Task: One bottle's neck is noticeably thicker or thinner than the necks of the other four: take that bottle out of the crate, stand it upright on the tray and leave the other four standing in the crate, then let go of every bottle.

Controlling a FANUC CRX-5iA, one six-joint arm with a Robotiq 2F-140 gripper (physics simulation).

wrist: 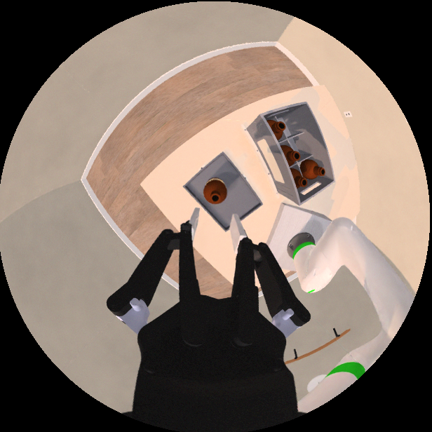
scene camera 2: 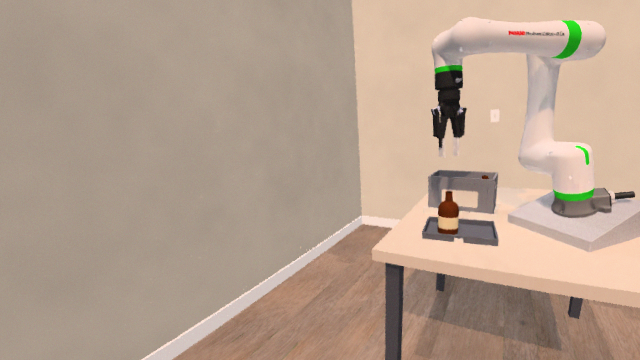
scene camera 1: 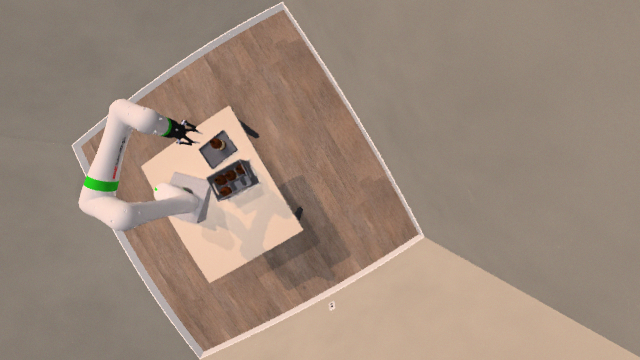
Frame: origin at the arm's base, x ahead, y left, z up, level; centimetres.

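Where they show: gripper, fingertip midpoint: (scene camera 2: 448, 156) (scene camera 1: 199, 138); arm's base at its link origin: (scene camera 2: 574, 208).
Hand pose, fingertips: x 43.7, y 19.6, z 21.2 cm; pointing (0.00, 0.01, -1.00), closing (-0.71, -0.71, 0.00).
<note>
Things, the pixels of their top centre, and the offset from my fingertips. "spot": a spot on its surface instead. Level surfaces: height alone.
- brown bottle at its top centre: (scene camera 2: 449, 191) (scene camera 1: 210, 141) dz -13.0, dx -0.3, dy +0.2 cm
- dark grey tray at a spot on its surface: (scene camera 2: 475, 230) (scene camera 1: 214, 156) spot: dz -28.5, dx -9.8, dy -4.4 cm
- grey crate at its top centre: (scene camera 2: 463, 174) (scene camera 1: 228, 180) dz -11.5, dx -2.4, dy -29.8 cm
- pale table at its surface level: dz -29.0 cm
One brown bottle (scene camera 1: 217, 144) (scene camera 2: 448, 212) (wrist: 215, 191) with a cream label stands upright on the dark grey tray (scene camera 1: 212, 158) (scene camera 2: 475, 230) (wrist: 240, 192), left of its middle in the scene camera 2 view. My gripper (scene camera 1: 200, 138) (scene camera 2: 449, 154) (wrist: 214, 218) is open and empty, pointing down well above that bottle, with clear space between the fingertips and its neck. The grey crate (scene camera 1: 239, 194) (scene camera 2: 435, 195) (wrist: 260, 135) holds the other brown bottles, seen in the wrist view at its far end (wrist: 276, 128), middle (wrist: 289, 154) and near end (wrist: 312, 169) (wrist: 298, 178). They appear to stand; their lower parts are hidden.
The crate stands beside the tray on the pale table (scene camera 1: 265, 225) (scene camera 2: 525, 265) (wrist: 170, 185). The robot's grey base plinth (scene camera 1: 202, 187) (scene camera 2: 590, 235) (wrist: 280, 230) is near the crate's end. The crate's walls rise higher than the tray's low rim.
</note>
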